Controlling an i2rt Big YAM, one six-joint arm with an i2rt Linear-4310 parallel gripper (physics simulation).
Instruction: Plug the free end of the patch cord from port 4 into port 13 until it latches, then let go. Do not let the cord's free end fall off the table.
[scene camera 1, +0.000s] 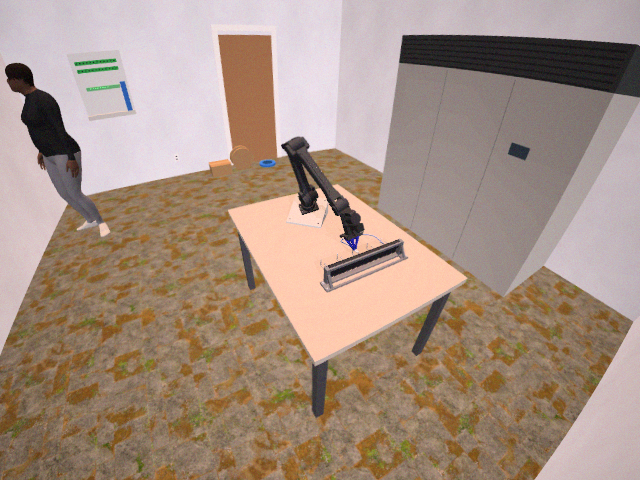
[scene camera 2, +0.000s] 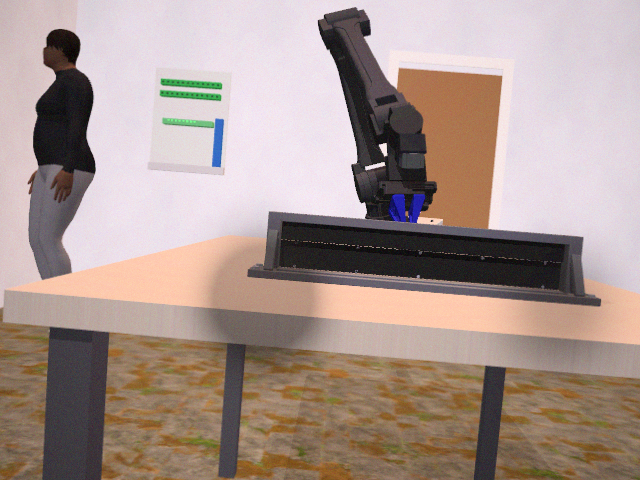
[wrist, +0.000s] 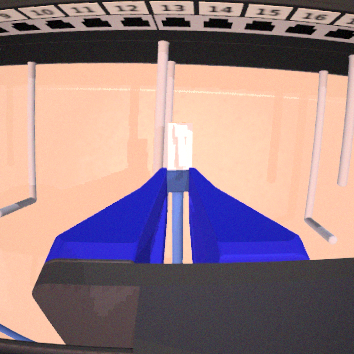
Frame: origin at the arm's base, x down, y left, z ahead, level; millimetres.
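Seen in the pictures: gripper, fingertip midpoint: (scene camera 1: 354, 249) (wrist: 177, 178); arm's base, origin of the base link: (scene camera 1: 308, 207).
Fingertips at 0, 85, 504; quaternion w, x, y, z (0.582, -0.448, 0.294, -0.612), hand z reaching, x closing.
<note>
Pixels of each thing's top centre, then the offset from my fingertips to it, as dx, dy, dz. "spot": a spot on its surface instead. Level surfaces: height alone.
- clear plug, middle of its top: (wrist: 180, 145) -10, +1, +16
- patch panel, middle of its top: (wrist: 143, 40) (scene camera 2: 421, 223) (scene camera 1: 363, 249) -34, +20, +51
- wrist view port 13, surface spot: (wrist: 176, 22) spot: -8, +14, +69
- blue cord, surface spot: (wrist: 177, 225) spot: -3, -5, -22
- table, its level: dx +67
My gripper (wrist: 177, 178) (scene camera 1: 354, 248) (scene camera 2: 406, 219) is shut on the cord's free end; its blue fingertips grip the plug's blue boot. The clear plug (wrist: 180, 146) points at the patch panel (scene camera 1: 364, 258) (scene camera 2: 429, 230), apart from it. In the wrist view port 13 (wrist: 176, 22) is at the top, almost straight ahead of the plug, which lies slightly to its right. The blue cord (wrist: 177, 225) runs back between the fingers, and a loop of it (scene camera 1: 374, 236) shows behind the panel in scene camera 1. Port 4 does not show in the wrist view.
Thin pale rods (wrist: 163, 100) (wrist: 32, 130) (wrist: 316, 145) stick out from the panel's port side, one close beside the plug. The panel stands on the table (scene camera 1: 289, 289) (scene camera 2: 155, 284). A person (scene camera 1: 49, 124) (scene camera 2: 62, 118) stands away from the table by the left wall.
</note>
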